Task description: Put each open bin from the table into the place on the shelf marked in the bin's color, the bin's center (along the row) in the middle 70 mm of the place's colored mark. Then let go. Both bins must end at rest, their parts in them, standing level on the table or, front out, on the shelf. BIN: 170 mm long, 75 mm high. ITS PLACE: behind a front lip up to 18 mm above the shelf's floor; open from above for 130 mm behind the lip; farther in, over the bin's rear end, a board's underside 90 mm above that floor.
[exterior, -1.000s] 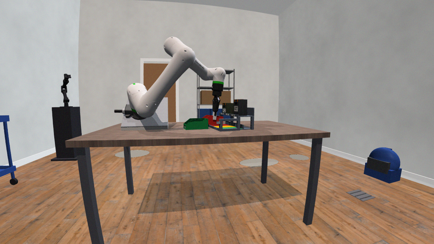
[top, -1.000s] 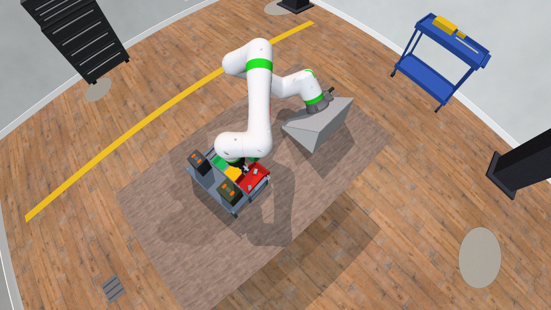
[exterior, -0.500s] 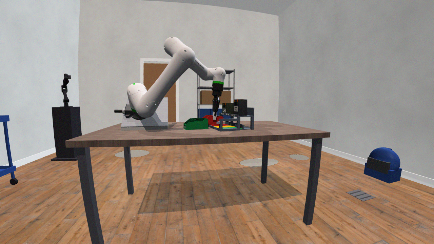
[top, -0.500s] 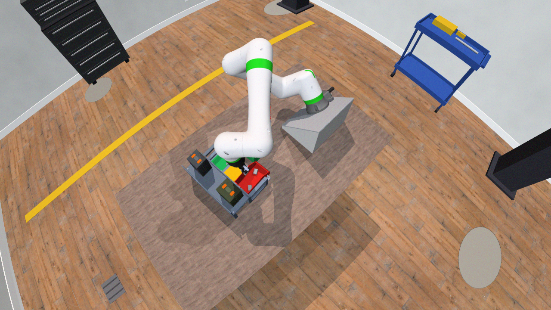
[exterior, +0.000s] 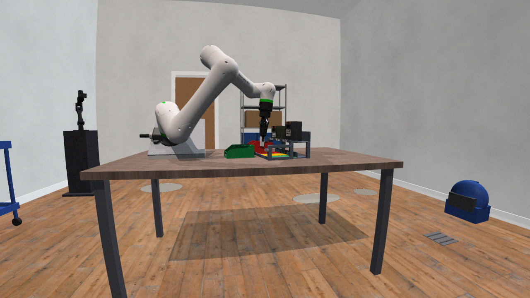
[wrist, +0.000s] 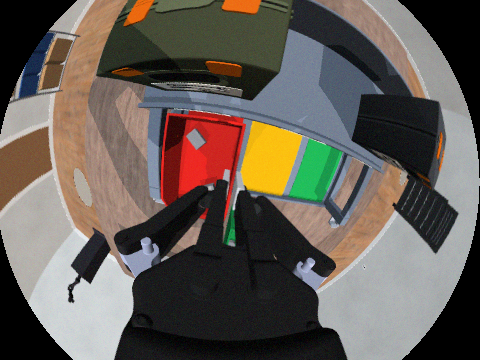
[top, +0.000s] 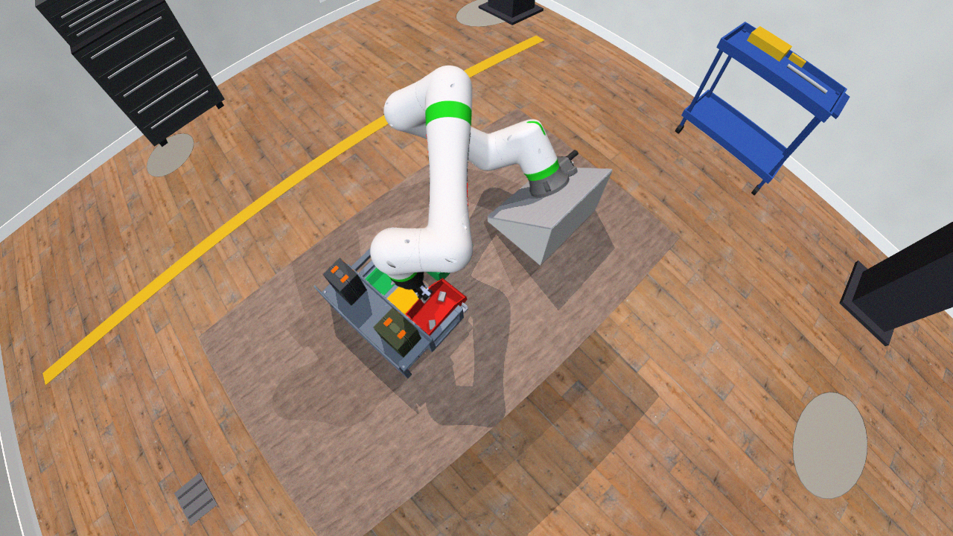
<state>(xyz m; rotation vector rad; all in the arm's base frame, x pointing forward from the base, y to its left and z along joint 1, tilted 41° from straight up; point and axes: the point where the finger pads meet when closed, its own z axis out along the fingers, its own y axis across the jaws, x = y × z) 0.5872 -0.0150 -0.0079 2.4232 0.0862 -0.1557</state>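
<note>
My gripper is now 50 mm to the right of the red bin, 40 mm above it and 10 mm past it. Also, from my hand: green bin (170 mm behind, 80 mm to the right, 50 mm below).
</note>
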